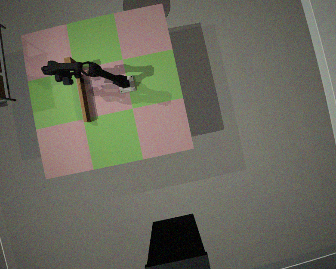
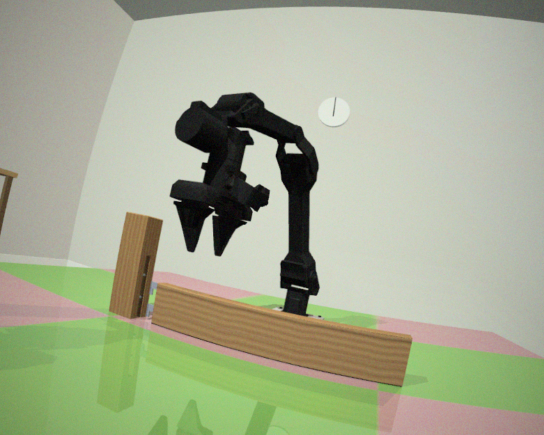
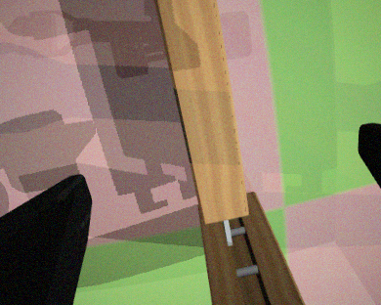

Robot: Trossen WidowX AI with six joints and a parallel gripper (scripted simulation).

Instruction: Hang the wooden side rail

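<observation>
My gripper tip is now 13 cm to the left of the headboard post and 5 cm above it.
</observation>
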